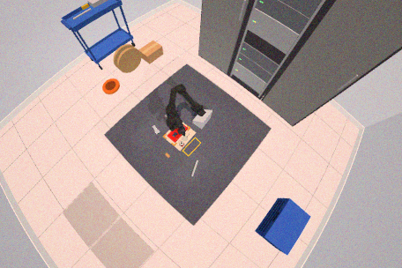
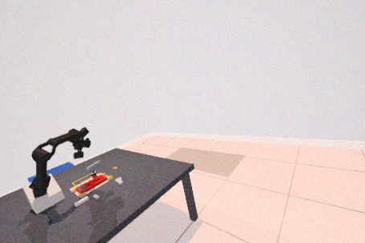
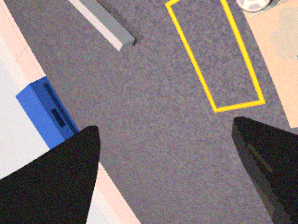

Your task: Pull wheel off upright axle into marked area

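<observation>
The wheel is 20 cm below my gripper tip, 4 cm ahead of it and 1 cm to the right of it.
</observation>
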